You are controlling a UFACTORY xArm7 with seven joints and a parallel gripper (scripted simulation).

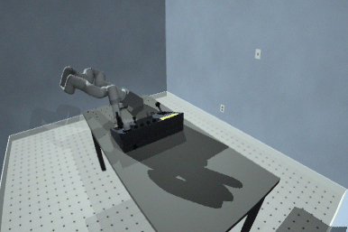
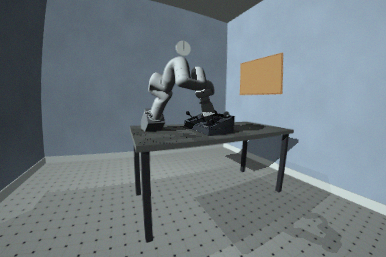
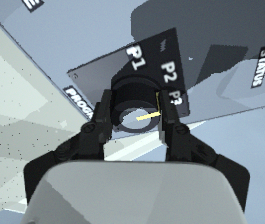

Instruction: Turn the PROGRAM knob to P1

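My hand is 120 mm to the right of the mode knob and 10 mm short of it. Also, from my hand: check switch (240 mm to the left, 30 mm ahead, 10 mm below); dark console (180 mm to the left, 50 mm ahead, 30 mm below); lever (360 mm to the left, 20 mm ahead, 10 mm above).
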